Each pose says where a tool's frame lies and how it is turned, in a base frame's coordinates. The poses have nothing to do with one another.
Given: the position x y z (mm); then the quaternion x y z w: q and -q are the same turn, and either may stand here.
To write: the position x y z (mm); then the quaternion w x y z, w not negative. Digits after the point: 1 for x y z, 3 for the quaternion.
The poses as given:
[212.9 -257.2 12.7 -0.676 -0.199 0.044 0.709]
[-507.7 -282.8 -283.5 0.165 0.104 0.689 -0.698]
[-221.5 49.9 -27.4 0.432 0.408 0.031 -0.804]
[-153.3 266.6 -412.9 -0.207 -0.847 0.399 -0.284]
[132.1 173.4 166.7 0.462 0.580 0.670 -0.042]
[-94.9 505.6 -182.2 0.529 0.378 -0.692 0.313]
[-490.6 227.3 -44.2 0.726 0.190 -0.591 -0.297]
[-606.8 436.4 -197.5 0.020 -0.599 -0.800 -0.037]
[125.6 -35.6 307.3 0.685 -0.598 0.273 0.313]
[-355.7 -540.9 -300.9 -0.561 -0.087 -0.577 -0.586]
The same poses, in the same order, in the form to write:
[212.9 -257.2 12.7 0.709 -0.676 -0.199 0.044]
[-507.7 -282.8 -283.5 0.698 -0.165 -0.104 -0.689]
[-221.5 49.9 -27.4 0.804 -0.432 -0.408 -0.031]
[-153.3 266.6 -412.9 0.284 0.207 0.847 -0.399]
[132.1 173.4 166.7 0.042 -0.462 -0.580 -0.670]
[-94.9 505.6 -182.2 0.313 0.529 0.378 -0.692]
[-490.6 227.3 -44.2 0.297 -0.726 -0.190 0.591]
[-606.8 436.4 -197.5 0.037 -0.020 0.599 0.800]
[125.6 -35.6 307.3 0.313 0.685 -0.598 0.273]
[-355.7 -540.9 -300.9 0.586 0.561 0.087 0.577]

